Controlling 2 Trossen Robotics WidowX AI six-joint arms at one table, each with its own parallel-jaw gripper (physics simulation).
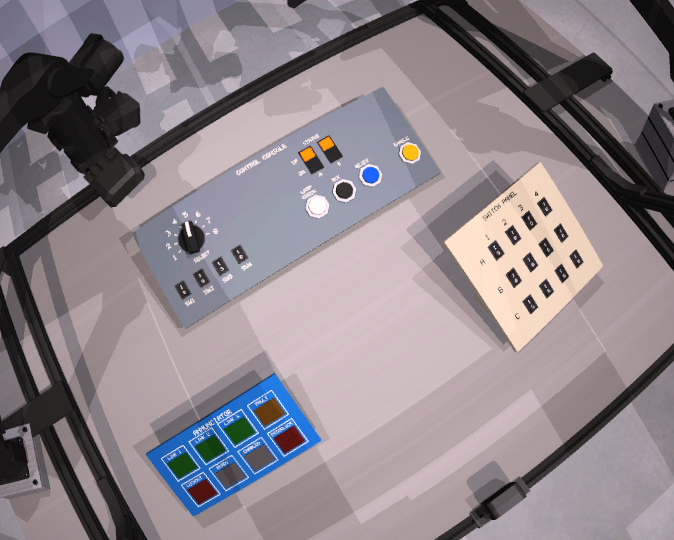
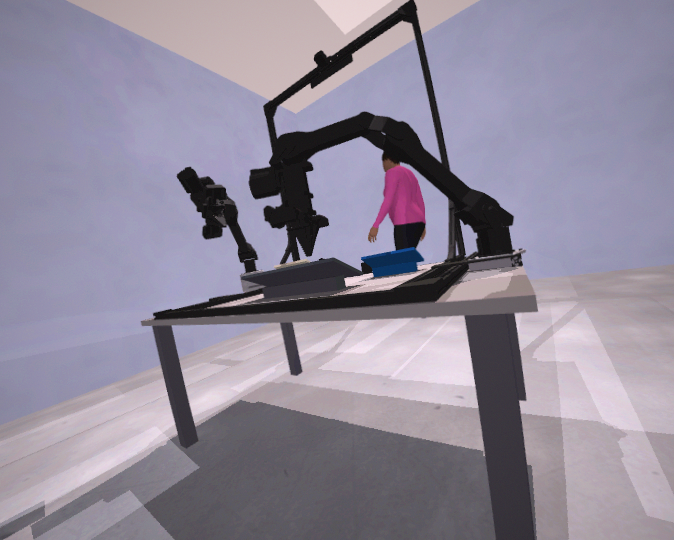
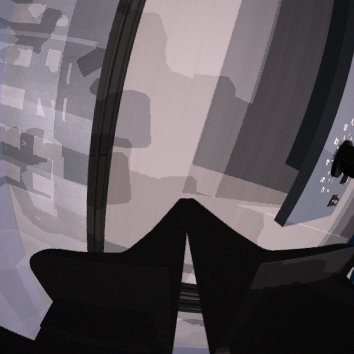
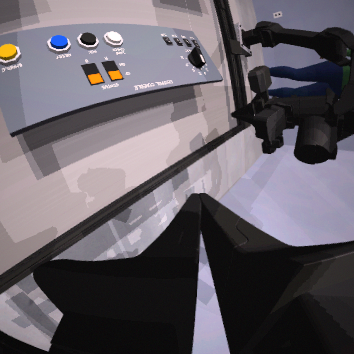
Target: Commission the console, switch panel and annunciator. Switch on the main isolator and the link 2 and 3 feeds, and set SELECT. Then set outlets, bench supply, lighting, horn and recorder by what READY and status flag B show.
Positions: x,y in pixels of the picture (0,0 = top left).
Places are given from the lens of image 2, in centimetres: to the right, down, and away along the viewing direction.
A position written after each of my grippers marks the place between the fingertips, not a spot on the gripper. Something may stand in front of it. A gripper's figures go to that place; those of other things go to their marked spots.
my left gripper (image 2: pixel 309 256): -6, -3, 61
my right gripper (image 2: pixel 225 226): -35, -14, 80
